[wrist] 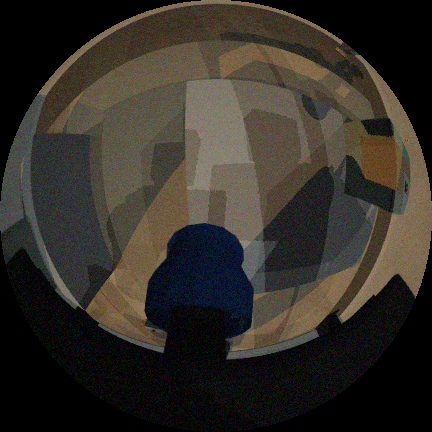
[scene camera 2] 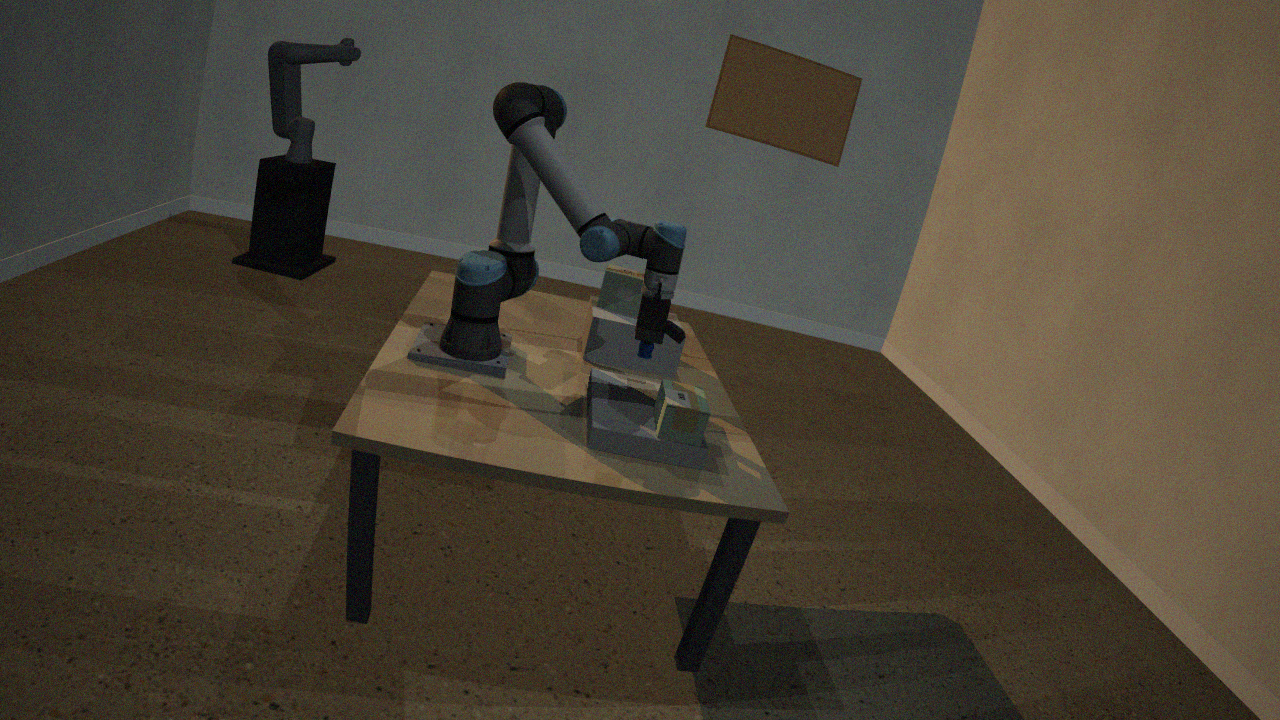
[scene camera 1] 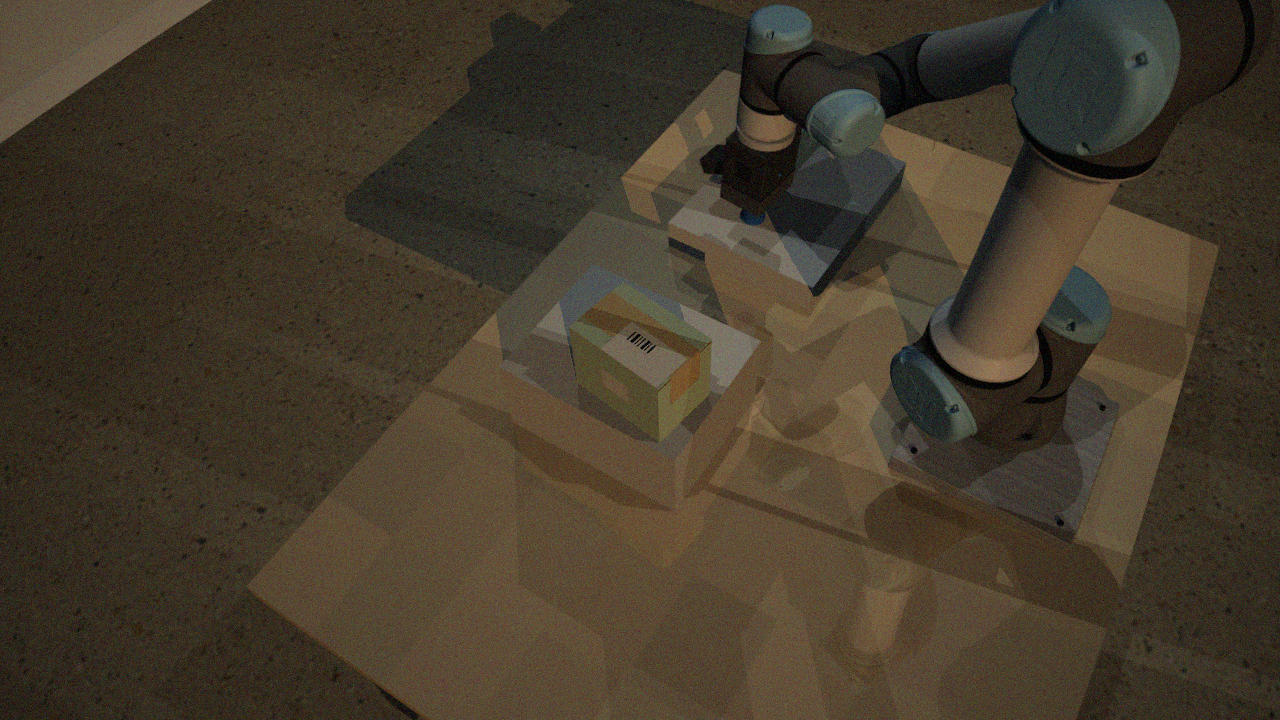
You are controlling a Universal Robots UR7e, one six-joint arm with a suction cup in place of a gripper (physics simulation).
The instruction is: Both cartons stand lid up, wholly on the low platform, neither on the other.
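Frame: origin at the arm's base, x ahead, y left, z up, level; metres.
Seen in the pictures: hand at its tool point: [wrist: 203,258] [scene camera 2: 644,355] [scene camera 1: 752,215]; arm's base at its link origin: [scene camera 2: 470,348].
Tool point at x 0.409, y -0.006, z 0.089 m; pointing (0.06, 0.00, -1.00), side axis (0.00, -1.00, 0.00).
Offsets run from my tool point to a thing's middle. Level surfaces: height alone.
One carton @(0.068 m back, 0.327 m left, 0.059 m up) [scene camera 1: 640,358] [scene camera 2: 619,291] stands on the taller platform @(0.024 m back, 0.296 m left, 0.052 m down) [scene camera 1: 725,438] [scene camera 2: 626,349] [wrist: 60,200], with tape and a barcode label on its upturned top. The other carton @(0.085 m ahead, 0.222 m right, 0.026 m down) [scene camera 2: 682,416] [wrist: 380,160] stands upright near the outer end of the low platform @(0.019 m ahead, 0.140 m right, 0.088 m down) [scene camera 1: 801,255] [scene camera 2: 622,437] [wrist: 215,125], barcode on top. In scene camera 1 the wrist mostly hides it. The two cartons are apart. My gripper [scene camera 1: 751,217] [scene camera 2: 645,355] [wrist: 205,230], a blue suction cup, points down with no carton on it, above the platforms' level near the low platform's inner edge. Its exact height is unclear.
The platforms stand on a wooden table @(0.112 m down) [scene camera 1: 429,582] [scene camera 2: 501,429] with a gap between them. The arm's base plate [scene camera 1: 1002,465] [scene camera 2: 460,360] is bolted beside them. Another robot on a black pedestal [scene camera 2: 290,214] stands far behind, and a brown board [scene camera 2: 784,100] hangs on the wall.
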